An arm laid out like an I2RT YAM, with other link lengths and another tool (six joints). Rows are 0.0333 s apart.
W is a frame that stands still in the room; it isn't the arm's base.
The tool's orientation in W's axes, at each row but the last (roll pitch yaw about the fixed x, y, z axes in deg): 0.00, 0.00, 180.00; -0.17, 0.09, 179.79; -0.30, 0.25, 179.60; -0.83, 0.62, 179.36; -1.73, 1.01, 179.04; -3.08, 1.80, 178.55; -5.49, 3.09, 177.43; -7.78, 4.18, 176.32; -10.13, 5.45, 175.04
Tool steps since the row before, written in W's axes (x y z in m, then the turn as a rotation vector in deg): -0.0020, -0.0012, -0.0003, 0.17, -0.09, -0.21; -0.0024, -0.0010, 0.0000, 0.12, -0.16, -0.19; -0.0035, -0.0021, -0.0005, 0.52, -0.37, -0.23; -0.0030, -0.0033, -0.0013, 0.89, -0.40, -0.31; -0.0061, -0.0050, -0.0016, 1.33, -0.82, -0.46; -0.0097, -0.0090, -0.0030, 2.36, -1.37, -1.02; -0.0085, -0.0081, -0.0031, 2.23, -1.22, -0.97; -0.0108, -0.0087, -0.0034, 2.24, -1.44, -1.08; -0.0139, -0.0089, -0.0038, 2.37, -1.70, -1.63
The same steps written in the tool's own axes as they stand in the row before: 0.0020, 0.0012, -0.0003, -0.17, 0.09, -0.21; 0.0024, 0.0010, 0.0000, -0.12, 0.16, -0.19; 0.0035, 0.0021, -0.0005, -0.52, 0.37, -0.23; 0.0030, 0.0034, -0.0012, -0.89, 0.39, -0.31; 0.0060, 0.0051, -0.0013, -1.34, 0.81, -0.46; 0.0096, 0.0094, -0.0022, -2.36, 1.37, -1.02; 0.0083, 0.0087, -0.0018, -2.23, 1.22, -0.98; 0.0104, 0.0096, -0.0014, -2.24, 1.45, -1.06; 0.0134, 0.0104, -0.0007, -2.34, 1.79, -1.57
